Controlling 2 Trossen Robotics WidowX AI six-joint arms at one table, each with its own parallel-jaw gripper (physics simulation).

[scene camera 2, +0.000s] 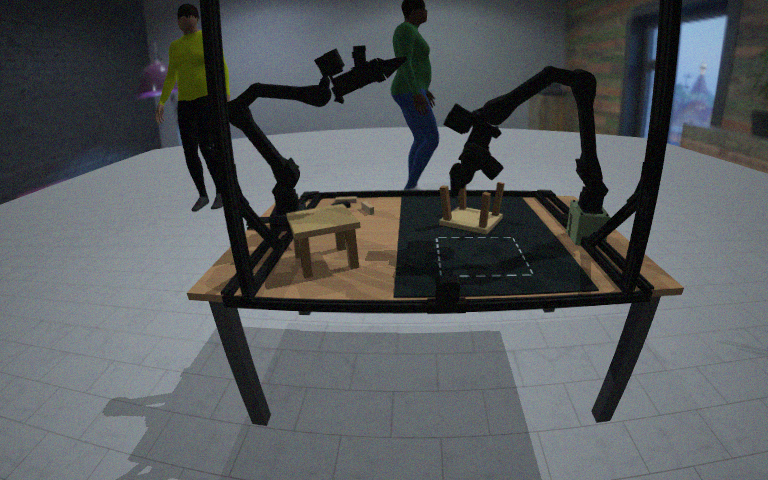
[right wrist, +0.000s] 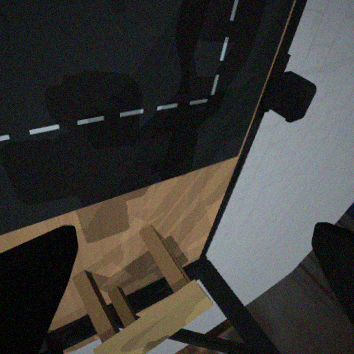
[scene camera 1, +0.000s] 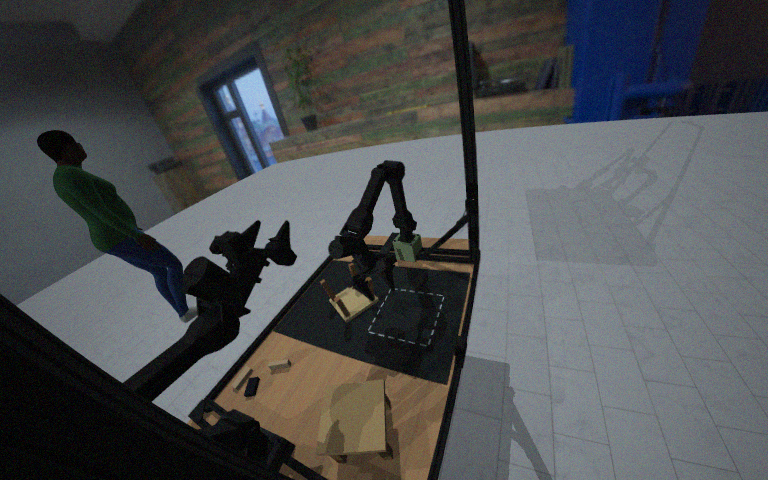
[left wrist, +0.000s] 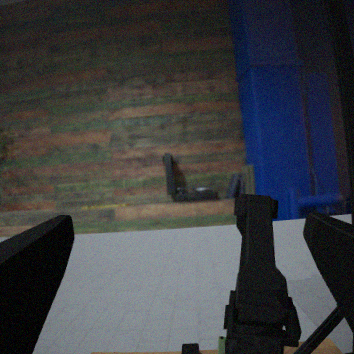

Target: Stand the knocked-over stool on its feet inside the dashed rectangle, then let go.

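The stool (scene camera 1: 355, 305) (scene camera 2: 471, 219) lies upside down on the dark mat, its pale seat down and its brown legs pointing up. It is outside the dashed rectangle (scene camera 1: 428, 344) (scene camera 2: 475, 237) (right wrist: 44, 129), behind it in scene camera 2. My right gripper (scene camera 1: 381, 291) (scene camera 2: 474, 180) (right wrist: 196, 236) is open and empty, near the raised legs; in scene camera 1 one finger hides part of the stool. The knocked-over stool does not show in the right wrist view. My left gripper (scene camera 1: 272, 226) (scene camera 2: 403, 58) (left wrist: 191, 225) is open and empty, high above the table's left part.
A larger wooden stool (scene camera 1: 359, 416) (scene camera 2: 322, 220) (right wrist: 155, 320) stands upright on the bare wood. Two pale blocks (scene camera 1: 279, 365) (scene camera 2: 367, 208) and a black block (scene camera 1: 252, 386) lie nearby. A green box (scene camera 1: 408, 250) (scene camera 2: 578, 223) is by the right arm's base. A black frame surrounds the table.
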